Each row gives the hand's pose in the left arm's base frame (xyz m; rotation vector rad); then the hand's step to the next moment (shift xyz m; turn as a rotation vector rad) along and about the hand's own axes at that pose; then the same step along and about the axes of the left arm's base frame.
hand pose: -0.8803 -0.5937 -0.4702 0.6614 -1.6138 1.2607
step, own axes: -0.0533 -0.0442 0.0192 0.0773 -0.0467 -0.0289
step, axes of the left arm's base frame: 0.0522 -0.0393 -0.0299 0.0185 0.0223 0.0903
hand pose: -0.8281 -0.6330 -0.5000 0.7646 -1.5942 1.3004
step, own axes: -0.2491 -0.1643 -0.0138 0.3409 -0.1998 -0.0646
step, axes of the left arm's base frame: 0.2461 -0.0479 -0.1623 0.0595 0.0393 0.3940
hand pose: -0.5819 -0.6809 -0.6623 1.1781 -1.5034 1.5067
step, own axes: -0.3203 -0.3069 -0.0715 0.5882 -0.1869 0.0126
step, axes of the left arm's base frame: 0.3873 0.1370 -0.1819 -0.0285 -0.0687 0.6128
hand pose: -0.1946 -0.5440 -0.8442 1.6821 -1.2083 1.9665
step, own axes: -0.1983 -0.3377 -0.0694 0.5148 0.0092 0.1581
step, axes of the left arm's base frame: 0.2390 0.3151 -0.0424 -0.0435 -0.2736 0.4619
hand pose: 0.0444 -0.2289 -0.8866 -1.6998 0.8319 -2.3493
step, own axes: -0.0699 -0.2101 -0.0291 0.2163 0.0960 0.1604
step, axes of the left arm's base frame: 0.0434 0.2155 0.0396 0.0475 -0.2260 0.1685
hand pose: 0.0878 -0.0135 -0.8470 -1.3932 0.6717 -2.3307
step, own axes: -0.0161 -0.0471 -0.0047 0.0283 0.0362 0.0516
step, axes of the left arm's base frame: 0.0009 0.0484 0.0126 0.0345 -0.0559 0.0213
